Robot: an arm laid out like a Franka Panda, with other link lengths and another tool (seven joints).
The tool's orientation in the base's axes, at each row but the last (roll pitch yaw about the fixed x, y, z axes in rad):
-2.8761 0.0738 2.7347
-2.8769 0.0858 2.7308
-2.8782 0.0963 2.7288
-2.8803 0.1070 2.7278
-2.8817 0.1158 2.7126
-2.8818 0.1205 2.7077
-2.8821 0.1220 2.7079
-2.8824 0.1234 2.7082
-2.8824 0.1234 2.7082
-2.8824 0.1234 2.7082
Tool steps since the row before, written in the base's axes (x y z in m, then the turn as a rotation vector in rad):
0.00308 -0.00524 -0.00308 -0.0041 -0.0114 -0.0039
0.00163 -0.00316 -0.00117 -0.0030 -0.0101 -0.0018
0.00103 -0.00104 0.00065 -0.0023 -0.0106 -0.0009
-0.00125 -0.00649 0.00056 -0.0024 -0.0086 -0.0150
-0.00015 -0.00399 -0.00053 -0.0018 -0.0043 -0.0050
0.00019 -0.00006 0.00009 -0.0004 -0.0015 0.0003
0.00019 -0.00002 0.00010 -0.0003 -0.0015 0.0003
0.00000 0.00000 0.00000 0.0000 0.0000 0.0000
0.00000 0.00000 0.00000 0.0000 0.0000 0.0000
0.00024 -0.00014 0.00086 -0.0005 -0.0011 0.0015
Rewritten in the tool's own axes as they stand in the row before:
-0.00466 -0.00257 0.00426 -0.0005 -0.0106 0.0070
-0.00265 -0.00180 0.00194 -0.0011 -0.0096 0.0046
-0.00142 -0.00066 -0.00036 -0.0020 -0.0100 0.0038
-0.00152 -0.00633 0.00128 0.0003 -0.0047 0.0168
-0.00145 -0.00339 0.00163 0.0004 -0.0032 0.0060
-0.00021 0.00001 -0.00007 -0.0003 -0.0015 0.0001
-0.00019 0.00004 -0.00009 -0.0004 -0.0015 0.0001
0.00000 0.00000 0.00000 0.0000 0.0000 0.0000
0.00000 0.00000 0.00000 0.0000 0.0000 0.0000
-0.00038 -0.00024 -0.00079 -0.0002 -0.0015 -0.0011

